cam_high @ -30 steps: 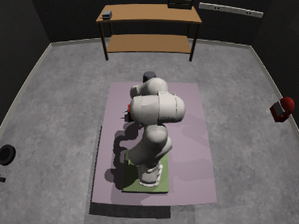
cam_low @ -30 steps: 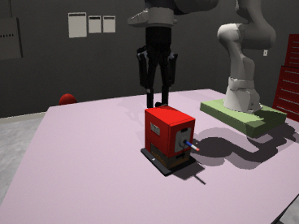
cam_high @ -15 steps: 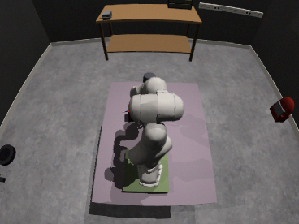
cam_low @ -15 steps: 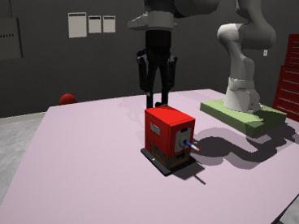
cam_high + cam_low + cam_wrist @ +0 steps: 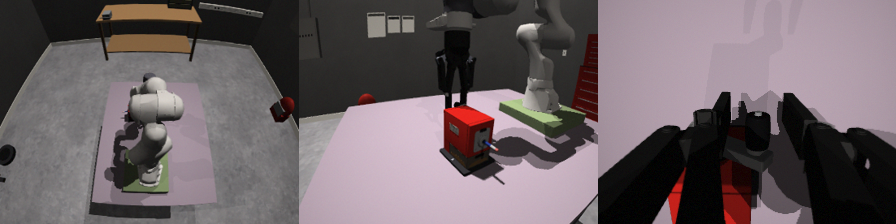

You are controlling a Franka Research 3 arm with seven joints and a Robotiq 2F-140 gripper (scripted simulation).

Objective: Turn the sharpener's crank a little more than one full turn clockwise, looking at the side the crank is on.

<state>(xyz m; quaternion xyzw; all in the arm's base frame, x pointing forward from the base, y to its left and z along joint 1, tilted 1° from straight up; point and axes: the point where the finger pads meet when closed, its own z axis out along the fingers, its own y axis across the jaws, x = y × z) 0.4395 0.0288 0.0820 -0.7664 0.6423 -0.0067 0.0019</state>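
My hand is 2 cm to the right of the black knob and 1 cm above it.
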